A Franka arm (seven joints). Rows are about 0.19 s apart.
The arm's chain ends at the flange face. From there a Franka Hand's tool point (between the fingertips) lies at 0.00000 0.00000 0.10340 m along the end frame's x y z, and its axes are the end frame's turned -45 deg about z.
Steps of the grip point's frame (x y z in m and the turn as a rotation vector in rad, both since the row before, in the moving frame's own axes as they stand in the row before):
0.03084 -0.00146 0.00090 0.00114 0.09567 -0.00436
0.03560 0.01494 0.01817 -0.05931 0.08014 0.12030
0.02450 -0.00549 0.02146 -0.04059 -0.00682 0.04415
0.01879 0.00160 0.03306 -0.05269 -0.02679 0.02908
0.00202 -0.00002 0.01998 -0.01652 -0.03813 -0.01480
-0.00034 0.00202 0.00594 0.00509 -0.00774 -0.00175
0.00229 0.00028 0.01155 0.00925 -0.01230 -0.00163
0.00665 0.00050 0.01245 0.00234 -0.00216 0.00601
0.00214 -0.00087 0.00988 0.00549 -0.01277 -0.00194
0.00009 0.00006 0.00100 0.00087 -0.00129 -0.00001
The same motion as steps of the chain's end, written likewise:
0.01389 -0.01576 0.00137 0.06846 0.06684 -0.00436
0.02549 -0.01370 0.01868 0.01473 0.09861 0.12030
0.01105 -0.02472 0.02155 -0.03352 0.02388 0.04415
0.01261 -0.01799 0.03324 -0.05620 0.01831 0.02908
0.00296 -0.00545 0.02007 -0.03864 -0.01528 -0.01480
0.00213 0.00147 0.00594 -0.00187 -0.00907 -0.00175
0.00339 -0.00165 0.01156 -0.00216 -0.01524 -0.00163
0.00538 -0.00433 0.01245 0.00013 -0.00318 0.00601
0.00223 -0.00266 0.00989 -0.00515 -0.01291 -0.00194
0.00026 -0.00005 0.00100 -0.00030 -0.00153 -0.00001

